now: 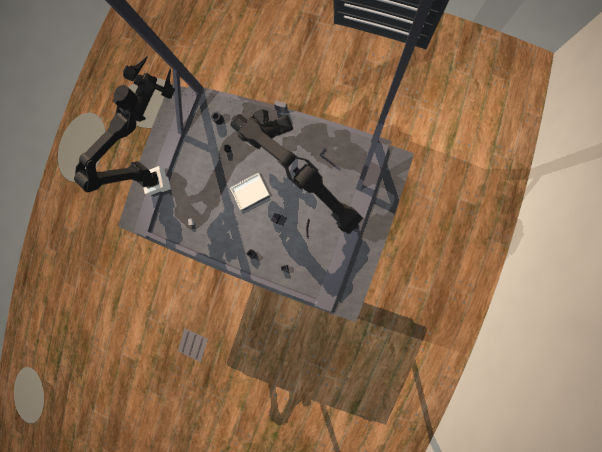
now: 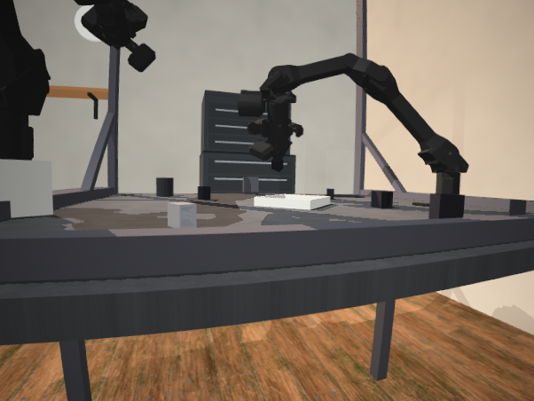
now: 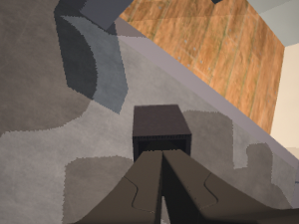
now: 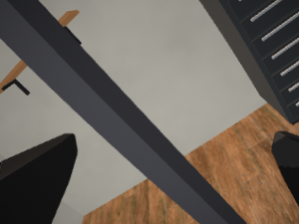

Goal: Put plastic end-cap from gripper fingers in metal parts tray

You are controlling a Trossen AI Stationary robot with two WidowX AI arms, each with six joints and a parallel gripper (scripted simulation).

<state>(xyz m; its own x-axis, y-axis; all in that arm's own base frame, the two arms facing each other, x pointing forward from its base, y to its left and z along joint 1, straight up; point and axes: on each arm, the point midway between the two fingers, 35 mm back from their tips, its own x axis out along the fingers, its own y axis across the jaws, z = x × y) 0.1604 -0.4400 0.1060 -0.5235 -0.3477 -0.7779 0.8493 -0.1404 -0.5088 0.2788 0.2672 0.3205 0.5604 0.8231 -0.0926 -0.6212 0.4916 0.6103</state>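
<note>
The black plastic end-cap is 3 cm below my left hand, 2 cm behind it and 1 cm to the left of it. From my left hand the other things lie so: pale metal parts tray 26 cm ahead, 12 cm below, 9 cm to the right.
</note>
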